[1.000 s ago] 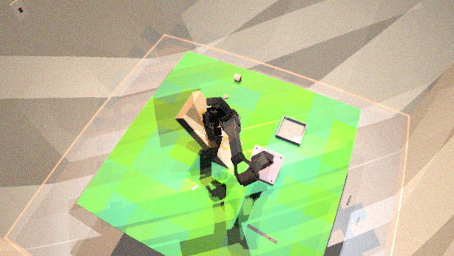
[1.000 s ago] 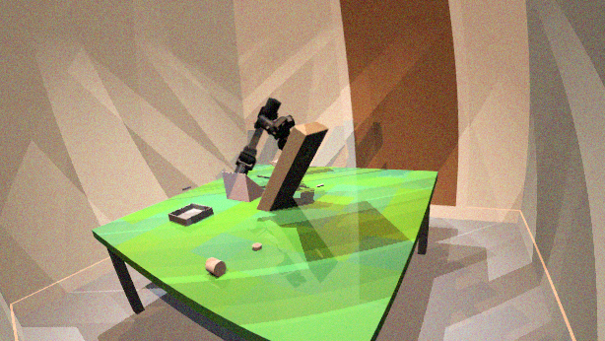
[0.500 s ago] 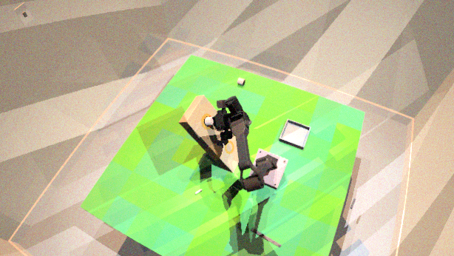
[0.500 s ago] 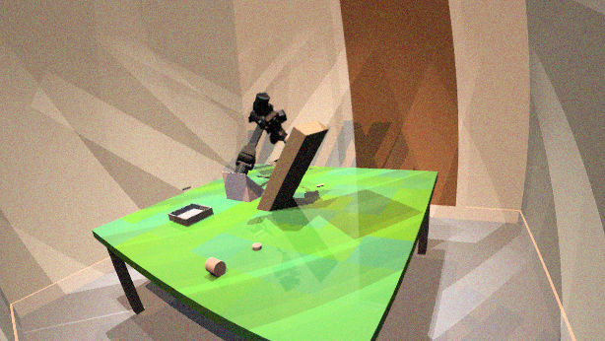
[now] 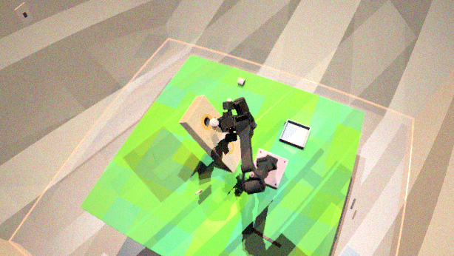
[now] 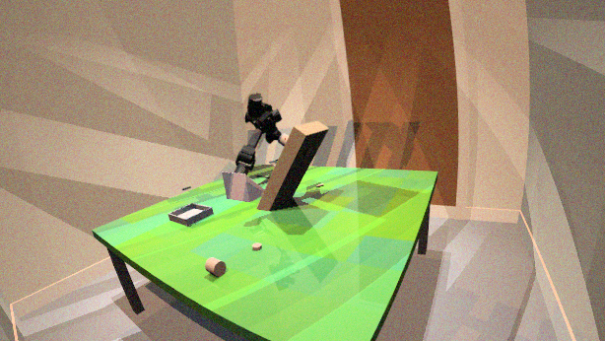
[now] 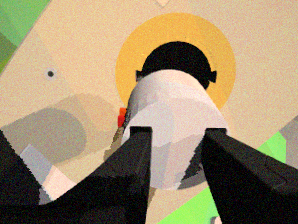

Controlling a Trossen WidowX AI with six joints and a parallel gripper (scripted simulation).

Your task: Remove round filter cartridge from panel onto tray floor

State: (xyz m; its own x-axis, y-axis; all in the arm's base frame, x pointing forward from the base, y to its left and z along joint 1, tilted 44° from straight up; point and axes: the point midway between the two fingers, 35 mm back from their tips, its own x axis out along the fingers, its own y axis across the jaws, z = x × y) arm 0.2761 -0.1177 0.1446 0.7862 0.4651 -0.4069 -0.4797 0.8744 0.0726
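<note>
The tan service panel lies 20 mm ahead of my gripper tip and 110 mm below it. Round my gripper tip: small disc: 130 mm ahead, 350 mm to the right, 280 mm below; then round filter cartridge: 10 mm ahead, 10 mm below; then short stick: 20 mm behind, 270 mm to the left, 280 mm below.
</note>
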